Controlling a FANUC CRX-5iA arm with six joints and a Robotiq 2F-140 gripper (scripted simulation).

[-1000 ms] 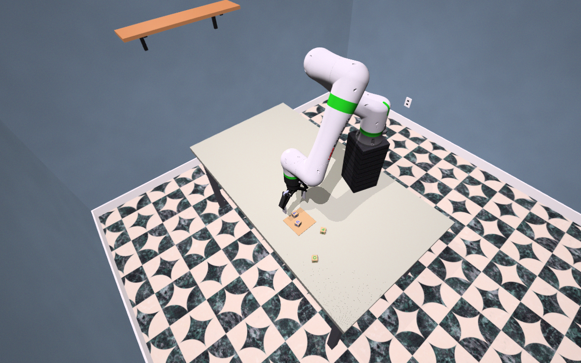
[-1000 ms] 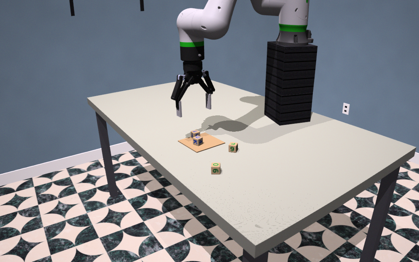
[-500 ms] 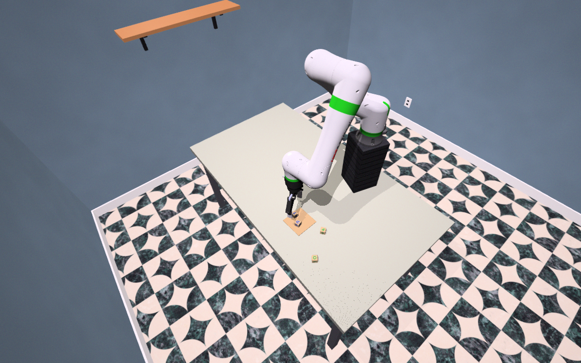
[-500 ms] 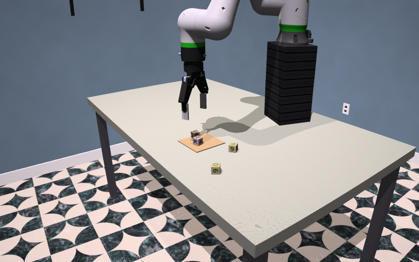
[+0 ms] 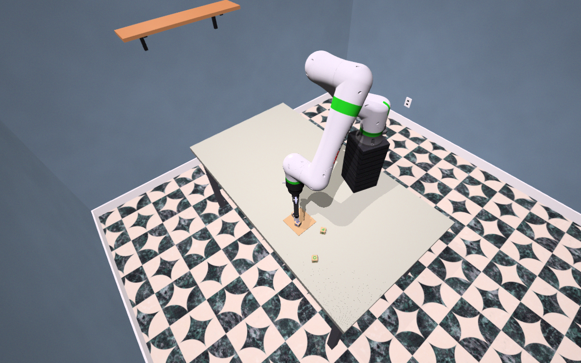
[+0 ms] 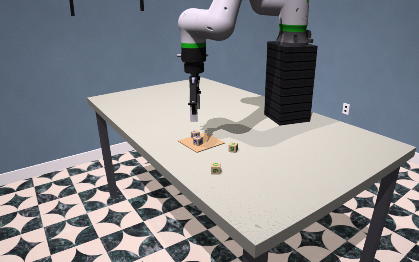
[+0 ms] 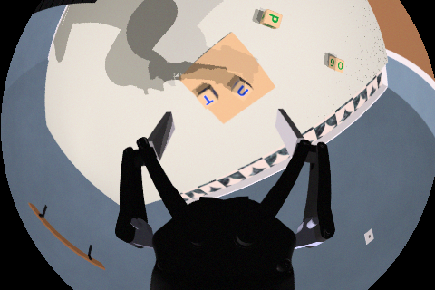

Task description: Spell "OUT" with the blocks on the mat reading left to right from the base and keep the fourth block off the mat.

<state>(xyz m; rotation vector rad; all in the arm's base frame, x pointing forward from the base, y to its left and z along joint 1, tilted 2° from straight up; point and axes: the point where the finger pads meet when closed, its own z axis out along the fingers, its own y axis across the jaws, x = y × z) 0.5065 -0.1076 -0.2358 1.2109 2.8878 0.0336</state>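
The tan mat lies 10 mm behind my hand, 20 mm to the left of it and 130 mm below it. From my hand the other things lie so: wooden block 120 mm ahead, 240 mm to the left, 110 mm below.
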